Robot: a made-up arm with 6 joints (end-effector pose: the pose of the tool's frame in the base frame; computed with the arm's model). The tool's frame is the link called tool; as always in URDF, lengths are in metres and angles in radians.
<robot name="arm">
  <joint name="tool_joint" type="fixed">
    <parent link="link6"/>
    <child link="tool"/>
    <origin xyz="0 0 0"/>
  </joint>
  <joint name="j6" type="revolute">
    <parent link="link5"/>
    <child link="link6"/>
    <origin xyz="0 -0.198 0"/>
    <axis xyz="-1 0 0"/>
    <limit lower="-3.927" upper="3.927"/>
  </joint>
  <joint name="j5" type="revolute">
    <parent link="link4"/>
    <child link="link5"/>
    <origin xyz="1.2 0 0"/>
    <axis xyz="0 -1 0"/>
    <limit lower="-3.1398" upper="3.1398"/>
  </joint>
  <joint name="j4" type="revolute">
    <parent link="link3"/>
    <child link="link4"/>
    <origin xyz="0 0 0"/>
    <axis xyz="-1 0 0"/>
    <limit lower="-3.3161" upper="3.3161"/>
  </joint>
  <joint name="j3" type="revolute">
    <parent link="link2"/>
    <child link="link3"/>
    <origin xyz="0 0 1.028"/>
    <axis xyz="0 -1 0"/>
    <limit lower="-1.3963" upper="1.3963"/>
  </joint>
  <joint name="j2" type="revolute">
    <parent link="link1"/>
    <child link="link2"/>
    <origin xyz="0 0 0"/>
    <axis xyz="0 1 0"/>
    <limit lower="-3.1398" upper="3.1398"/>
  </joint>
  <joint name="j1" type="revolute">
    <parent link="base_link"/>
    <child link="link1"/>
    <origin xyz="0 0 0.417"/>
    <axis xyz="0 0 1"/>
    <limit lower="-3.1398" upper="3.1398"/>
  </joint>
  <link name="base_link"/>
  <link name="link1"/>
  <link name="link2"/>
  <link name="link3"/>
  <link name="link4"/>
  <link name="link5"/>
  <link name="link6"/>
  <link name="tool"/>
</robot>
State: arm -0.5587 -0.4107 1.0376 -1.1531 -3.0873 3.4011
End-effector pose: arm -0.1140 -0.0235 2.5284 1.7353 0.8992 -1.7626
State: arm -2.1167 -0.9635 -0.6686 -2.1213 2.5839 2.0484
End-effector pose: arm -0.0948 -0.3555 1.1909 -1.0342 -0.2213 1.6618
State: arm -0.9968 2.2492 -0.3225 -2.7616 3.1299 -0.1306
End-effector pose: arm 0.0189 0.3094 -0.8137 -2.5351 1.1404 -1.0757
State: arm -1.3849 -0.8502 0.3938 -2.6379 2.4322 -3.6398
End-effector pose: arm 0.1156 0.3237 2.2011 1.2911 0.4961 -1.9882
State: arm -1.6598 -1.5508 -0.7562 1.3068 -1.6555 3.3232
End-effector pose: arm -0.0227 0.3268 1.4278 -0.2198 2.6045 1.3528
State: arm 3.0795 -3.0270 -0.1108 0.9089 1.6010 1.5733
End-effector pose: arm 1.3271 0.0394 -0.4883 0.6902 0.3373 -1.5149
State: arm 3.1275 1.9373 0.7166 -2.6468 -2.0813 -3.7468
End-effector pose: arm -1.2853 -0.1562 -1.1108 -0.8176 -0.7238 -2.1725
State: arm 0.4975 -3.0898 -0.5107 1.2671 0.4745 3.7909
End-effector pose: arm -0.9991 -0.6100 -0.1295 0.3628 -2.1349 1.8908
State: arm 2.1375 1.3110 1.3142 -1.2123 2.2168 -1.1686
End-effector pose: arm -1.1193 1.8884 0.4995 2.9161 -0.2003 0.3996
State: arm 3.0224 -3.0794 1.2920 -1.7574 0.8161 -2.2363
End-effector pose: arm 0.6396 -0.1136 -1.6749 1.2914 1.2039 0.1337
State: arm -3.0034 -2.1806 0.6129 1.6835 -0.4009 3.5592
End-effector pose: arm 2.0215 0.2587 0.0526 -2.0718 -0.7435 0.0001
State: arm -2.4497 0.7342 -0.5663 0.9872 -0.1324 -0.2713
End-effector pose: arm -0.9693 -0.6614 0.0678 1.1827 1.2337 -1.5303
